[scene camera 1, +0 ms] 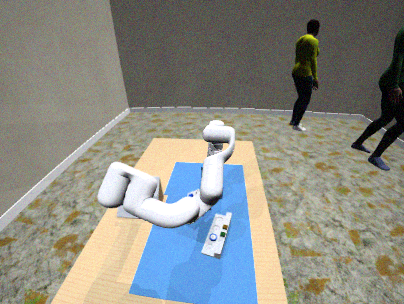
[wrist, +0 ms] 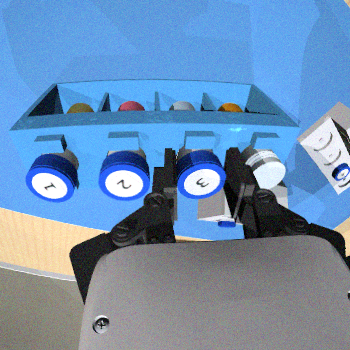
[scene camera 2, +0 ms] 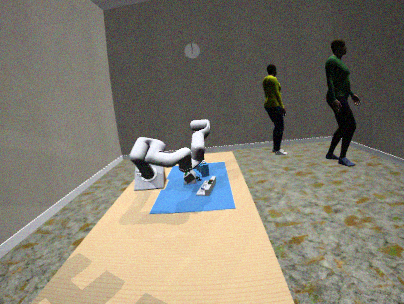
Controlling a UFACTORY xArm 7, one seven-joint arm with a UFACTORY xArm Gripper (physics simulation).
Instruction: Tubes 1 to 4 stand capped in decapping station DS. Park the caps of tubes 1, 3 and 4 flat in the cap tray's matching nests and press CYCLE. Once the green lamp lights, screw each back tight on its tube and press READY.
same spot on blue mat: [wrist: 291, 58] = [scene camera 2: 216, 176]
